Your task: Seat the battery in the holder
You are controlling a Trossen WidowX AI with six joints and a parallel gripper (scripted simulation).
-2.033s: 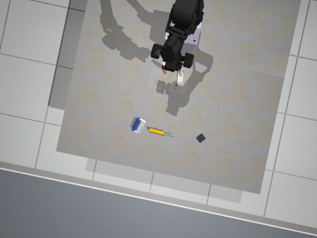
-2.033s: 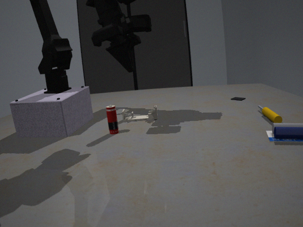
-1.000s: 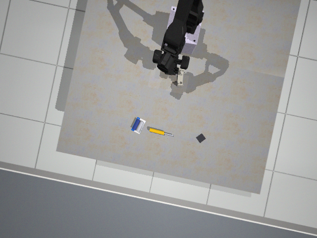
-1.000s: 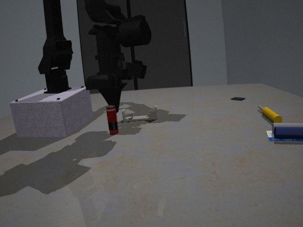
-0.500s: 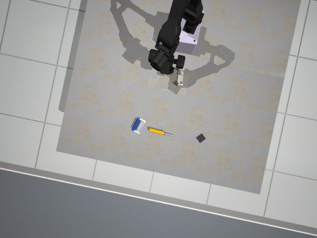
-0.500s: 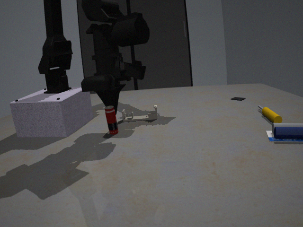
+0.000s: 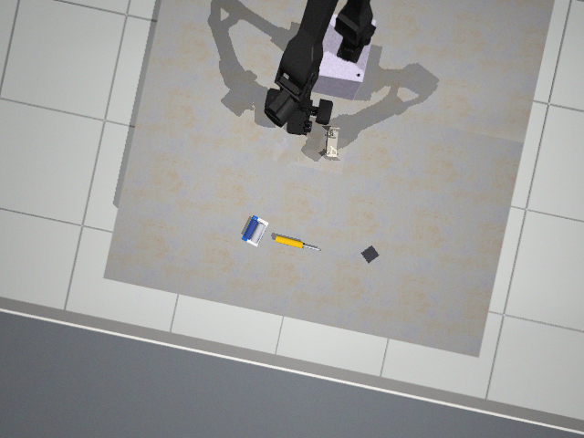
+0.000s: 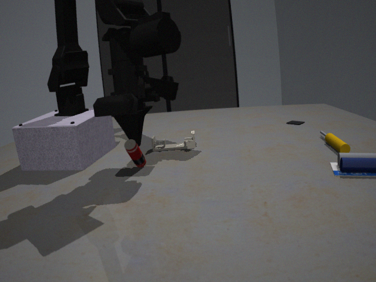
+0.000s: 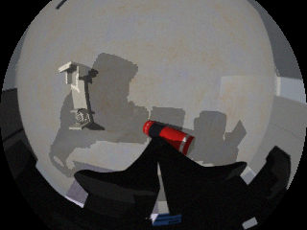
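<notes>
Now: gripper tip 10 mm to the left of the battery and 10 mm above it. Also, from my gripper tip: yellow-handled screwdriver: 370 mm ahead, 170 mm to the left, 30 mm below; white card: 390 mm ahead, 10 mm to the left, 30 mm below.
</notes>
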